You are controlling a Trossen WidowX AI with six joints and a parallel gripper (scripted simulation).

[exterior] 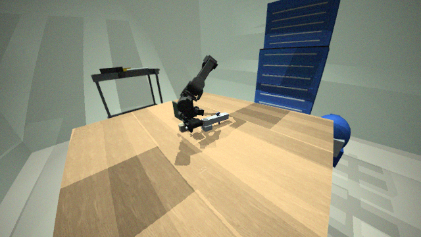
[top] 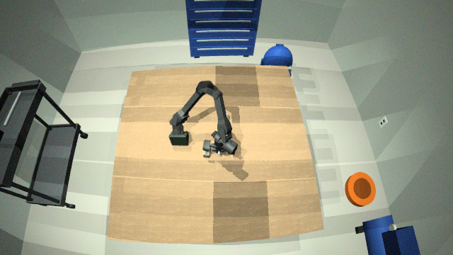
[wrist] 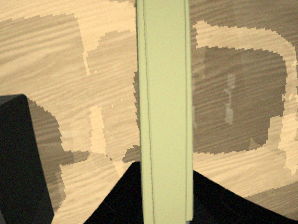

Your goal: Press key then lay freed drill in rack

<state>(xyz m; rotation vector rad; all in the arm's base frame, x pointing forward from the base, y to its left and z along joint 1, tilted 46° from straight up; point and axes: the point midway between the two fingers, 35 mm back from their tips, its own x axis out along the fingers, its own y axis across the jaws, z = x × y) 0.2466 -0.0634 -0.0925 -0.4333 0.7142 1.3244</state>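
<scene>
Now: gripper tip 1 cm short of the drill, 4 cm to the right of it and 3 cm below it. From my gripper tip the other things lie so: rack 7 cm behind, 2 cm to the left; key 4 cm ahead, 19 cm to the left, 3 cm above; light grey block 4 cm ahead, 16 cm to the left, 2 cm above.
</scene>
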